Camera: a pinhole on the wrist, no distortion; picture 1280 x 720 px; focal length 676.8 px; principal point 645.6 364.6 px. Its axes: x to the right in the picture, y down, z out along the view. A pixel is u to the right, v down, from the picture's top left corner.
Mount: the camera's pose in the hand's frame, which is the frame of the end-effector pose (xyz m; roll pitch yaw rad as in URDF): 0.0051 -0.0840 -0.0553 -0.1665 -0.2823 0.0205
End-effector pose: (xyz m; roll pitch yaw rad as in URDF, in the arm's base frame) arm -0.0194 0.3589 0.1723 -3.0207 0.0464 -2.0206
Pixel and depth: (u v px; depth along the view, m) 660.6 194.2 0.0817
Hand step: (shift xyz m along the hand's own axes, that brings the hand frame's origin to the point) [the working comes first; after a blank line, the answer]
In the camera's frame: 0.0018 -0.0206 0.0817

-0.0164 -0.0912 0.0259
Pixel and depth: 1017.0 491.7 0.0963
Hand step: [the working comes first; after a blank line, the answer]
In the camera's frame: 0.0528 0.0181 0.0963

0.0295 -0.0497 0.0478
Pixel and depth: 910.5 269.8 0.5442
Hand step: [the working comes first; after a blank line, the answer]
In the camera's frame: 0.2130 -0.0762 0.5442

0.0563 -0.0679 0.5316
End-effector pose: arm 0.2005 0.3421 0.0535 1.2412 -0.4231 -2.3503
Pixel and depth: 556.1 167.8 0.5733
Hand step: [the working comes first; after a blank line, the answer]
In the camera's frame: -0.0758 -0.1667 0.5733

-0.2314 -0.1582 0.4931
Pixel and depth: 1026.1 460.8 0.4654
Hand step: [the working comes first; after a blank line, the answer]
In the camera's frame: 0.2616 0.0662 0.4654

0.1287 0.0609 0.4479
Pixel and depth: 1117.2 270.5 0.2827
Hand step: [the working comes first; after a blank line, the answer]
In the camera's frame: 0.1970 -0.0393 0.2827

0.1146 -0.0737 0.2736
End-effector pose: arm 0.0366 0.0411 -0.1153 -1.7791 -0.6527 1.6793
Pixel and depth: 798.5 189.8 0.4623
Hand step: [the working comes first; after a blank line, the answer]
In the camera's frame: 0.1044 -0.1194 0.4623

-0.0263 -0.1258 0.4307
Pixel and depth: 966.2 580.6 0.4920
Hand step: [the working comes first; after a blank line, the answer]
In the camera's frame: 0.2331 0.1570 0.4920

0.0962 0.1543 0.4506
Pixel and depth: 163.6 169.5 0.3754
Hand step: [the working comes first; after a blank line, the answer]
In the camera's frame: -0.2674 -0.1082 0.3754

-0.3588 -0.1360 0.2430
